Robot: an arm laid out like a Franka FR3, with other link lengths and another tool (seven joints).
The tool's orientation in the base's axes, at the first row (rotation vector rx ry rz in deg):
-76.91 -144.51 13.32
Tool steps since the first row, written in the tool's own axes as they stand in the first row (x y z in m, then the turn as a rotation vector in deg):
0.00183 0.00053 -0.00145 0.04 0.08 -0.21
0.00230 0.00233 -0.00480 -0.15 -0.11 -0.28
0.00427 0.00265 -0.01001 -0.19 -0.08 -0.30
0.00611 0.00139 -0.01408 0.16 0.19 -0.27
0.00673 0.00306 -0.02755 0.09 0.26 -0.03
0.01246 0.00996 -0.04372 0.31 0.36 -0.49
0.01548 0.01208 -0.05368 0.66 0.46 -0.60
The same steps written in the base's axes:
-0.00010 0.00183 0.00154 0.11 0.08 0.18
0.00211 0.00327 0.00431 0.08 -0.18 0.27
0.00295 0.00515 0.00950 0.13 -0.20 0.27
0.00226 0.00603 0.01400 0.15 0.24 0.23
0.00746 0.00765 0.02645 0.17 0.22 -0.03
0.01491 0.01646 0.04090 0.27 0.46 0.42
0.01809 0.02027 0.05029 0.20 0.81 0.56

